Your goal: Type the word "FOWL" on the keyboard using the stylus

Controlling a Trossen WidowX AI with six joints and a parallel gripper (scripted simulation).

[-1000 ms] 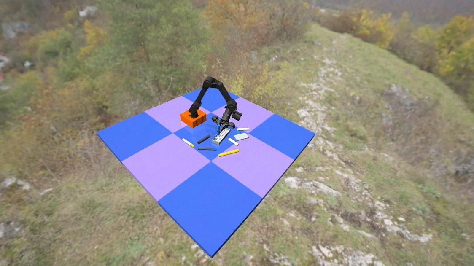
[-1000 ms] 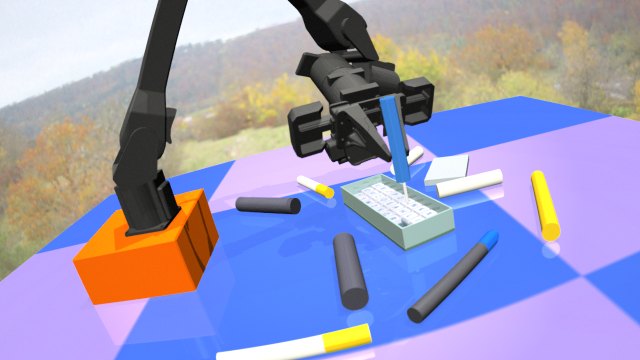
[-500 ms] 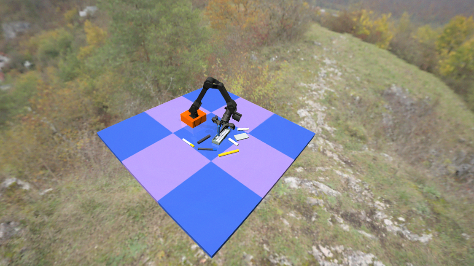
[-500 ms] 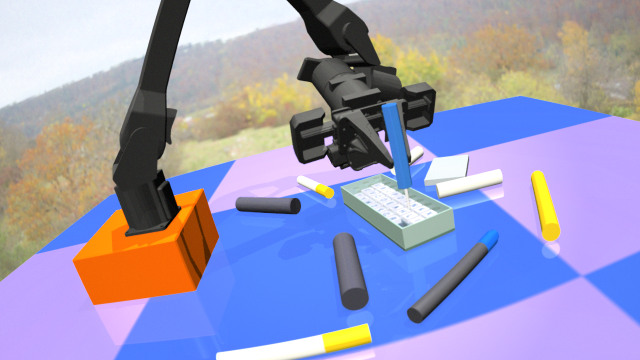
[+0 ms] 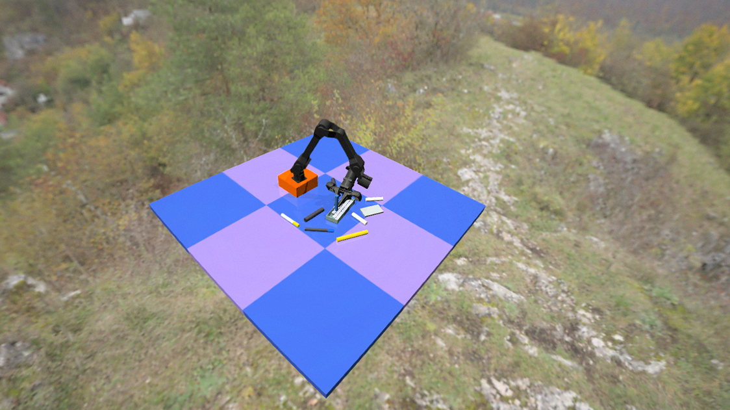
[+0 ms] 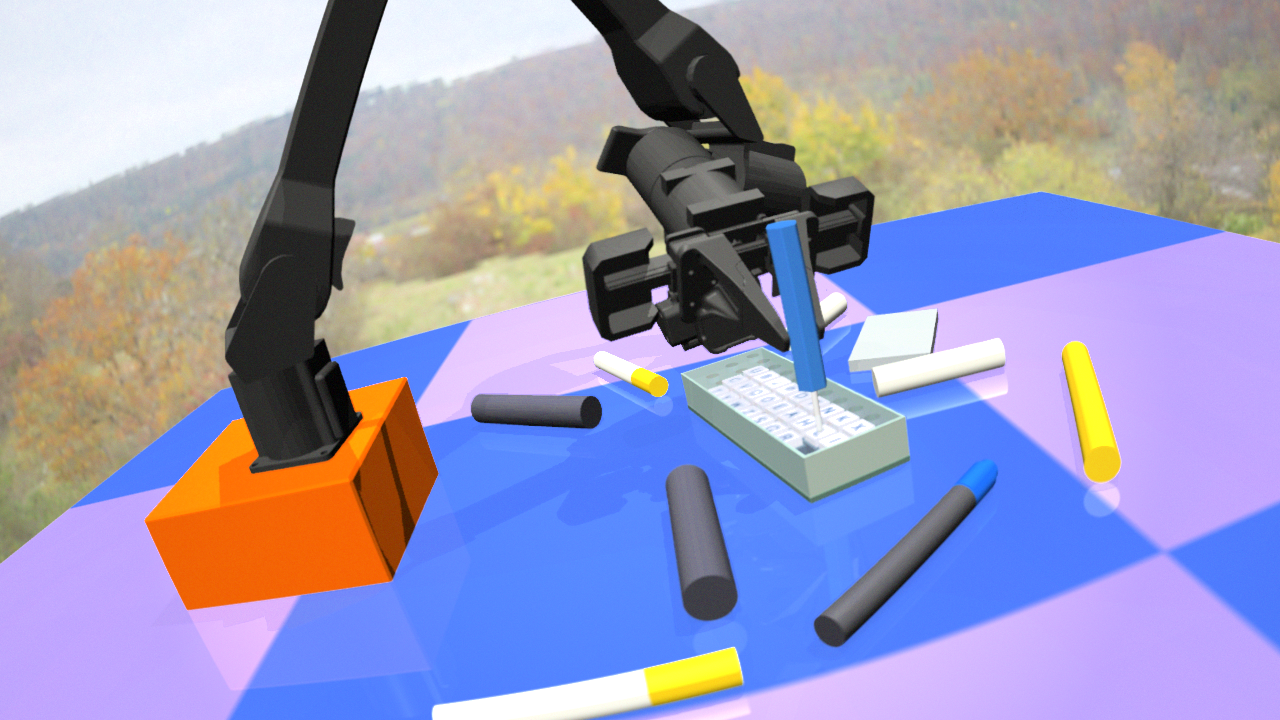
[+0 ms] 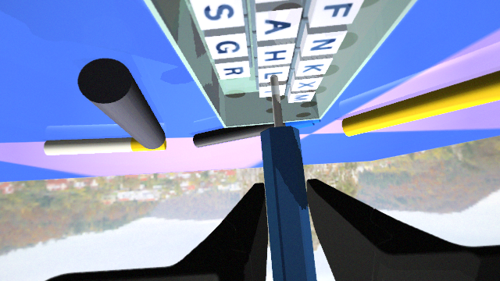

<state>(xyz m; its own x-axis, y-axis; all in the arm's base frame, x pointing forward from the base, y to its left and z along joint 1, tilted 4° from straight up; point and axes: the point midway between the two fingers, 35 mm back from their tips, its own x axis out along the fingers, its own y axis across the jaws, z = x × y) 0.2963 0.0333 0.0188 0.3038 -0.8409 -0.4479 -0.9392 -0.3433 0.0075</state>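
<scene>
Right now my gripper tip is 50 mm to the right of the keyboard end wall, 50 mm above it and 20 mm past it. From my gripper tip the other things lie so: yellow stick 160 mm ahead, 60 mm below, 40 mm to the right; then blue stylus 10 mm below; then stylus tip 50 mm below.
</scene>
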